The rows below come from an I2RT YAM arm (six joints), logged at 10 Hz.
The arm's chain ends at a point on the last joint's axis. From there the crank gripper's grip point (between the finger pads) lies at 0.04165 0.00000 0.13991 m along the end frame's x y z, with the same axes.
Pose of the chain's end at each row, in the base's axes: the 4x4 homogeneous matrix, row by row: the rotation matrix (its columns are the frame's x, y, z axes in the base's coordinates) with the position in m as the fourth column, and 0 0 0 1 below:
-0.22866 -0.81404 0.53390 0.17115; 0.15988 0.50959 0.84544 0.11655; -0.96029 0.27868 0.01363 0.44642; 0 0 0 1
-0.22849 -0.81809 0.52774 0.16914; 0.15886 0.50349 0.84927 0.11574; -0.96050 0.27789 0.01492 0.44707; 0 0 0 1
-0.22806 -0.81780 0.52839 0.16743; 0.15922 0.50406 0.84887 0.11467; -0.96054 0.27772 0.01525 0.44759; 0 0 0 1
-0.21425 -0.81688 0.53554 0.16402; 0.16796 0.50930 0.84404 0.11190; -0.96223 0.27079 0.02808 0.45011; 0 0 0 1
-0.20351 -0.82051 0.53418 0.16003; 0.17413 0.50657 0.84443 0.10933; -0.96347 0.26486 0.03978 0.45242; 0 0 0 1
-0.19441 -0.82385 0.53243 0.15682; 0.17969 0.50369 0.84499 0.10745; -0.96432 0.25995 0.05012 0.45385; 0 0 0 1
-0.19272 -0.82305 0.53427 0.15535; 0.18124 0.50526 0.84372 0.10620; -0.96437 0.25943 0.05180 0.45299; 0 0 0 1
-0.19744 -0.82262 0.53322 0.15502; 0.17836 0.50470 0.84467 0.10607; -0.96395 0.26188 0.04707 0.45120; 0 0 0 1
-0.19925 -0.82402 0.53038 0.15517; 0.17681 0.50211 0.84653 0.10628; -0.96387 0.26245 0.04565 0.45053; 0 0 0 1
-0.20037 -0.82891 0.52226 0.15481; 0.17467 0.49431 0.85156 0.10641; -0.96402 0.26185 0.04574 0.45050; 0 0 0 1
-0.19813 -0.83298 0.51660 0.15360; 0.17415 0.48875 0.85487 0.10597; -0.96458 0.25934 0.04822 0.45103; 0 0 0 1
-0.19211 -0.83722 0.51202 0.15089; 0.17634 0.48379 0.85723 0.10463; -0.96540 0.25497 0.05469 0.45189; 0 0 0 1
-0.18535 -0.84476 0.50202 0.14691; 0.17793 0.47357 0.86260 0.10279; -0.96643 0.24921 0.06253 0.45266; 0 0 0 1
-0.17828 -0.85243 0.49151 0.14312; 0.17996 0.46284 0.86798 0.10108; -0.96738 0.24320 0.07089 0.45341; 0 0 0 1
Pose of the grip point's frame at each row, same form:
-0.22866 -0.81404 0.53390 0.23632; 0.15988 0.50959 0.84544 0.24149; -0.96029 0.27868 0.01363 0.40833; 0 0 0 1
-0.22849 -0.81809 0.52774 0.23346; 0.15886 0.50349 0.84927 0.24118; -0.96050 0.27789 0.01492 0.40915; 0 0 0 1
-0.22806 -0.81780 0.52839 0.23186; 0.15922 0.50406 0.84887 0.24007; -0.96054 0.27772 0.01525 0.40972; 0 0 0 1
-0.21425 -0.81688 0.53554 0.23002; 0.16796 0.50930 0.84404 0.23699; -0.96223 0.27079 0.02808 0.41396; 0 0 0 1
-0.20351 -0.82051 0.53418 0.22629; 0.17413 0.50657 0.84443 0.23473; -0.96347 0.26486 0.03978 0.41786; 0 0 0 1
-0.19441 -0.82385 0.53243 0.22322; 0.17969 0.50369 0.84499 0.23316; -0.96432 0.25995 0.05012 0.42070; 0 0 0 1
-0.19272 -0.82305 0.53427 0.22207; 0.18124 0.50526 0.84372 0.23179; -0.96437 0.25943 0.05180 0.42007; 0 0 0 1
-0.19744 -0.82262 0.53322 0.22140; 0.17836 0.50470 0.84467 0.23168; -0.96395 0.26188 0.04707 0.41764; 0 0 0 1
-0.19925 -0.82402 0.53038 0.22108; 0.17681 0.50211 0.84653 0.23208; -0.96387 0.26245 0.04565 0.41677; 0 0 0 1
-0.20037 -0.82891 0.52226 0.21953; 0.17467 0.49431 0.85156 0.23283; -0.96402 0.26185 0.04574 0.41675; 0 0 0 1
-0.19813 -0.83298 0.51660 0.21763; 0.17415 0.48875 0.85487 0.23283; -0.96458 0.25934 0.04822 0.41760; 0 0 0 1
-0.19211 -0.83722 0.51202 0.21453; 0.17634 0.48379 0.85723 0.23191; -0.96540 0.25497 0.05469 0.41933; 0 0 0 1
-0.18535 -0.84476 0.50202 0.20943; 0.17793 0.47357 0.86260 0.23089; -0.96643 0.24921 0.06253 0.42116; 0 0 0 1
-0.17828 -0.85243 0.49151 0.20446; 0.17996 0.46284 0.86798 0.23001; -0.96738 0.24320 0.07089 0.42304; 0 0 0 1

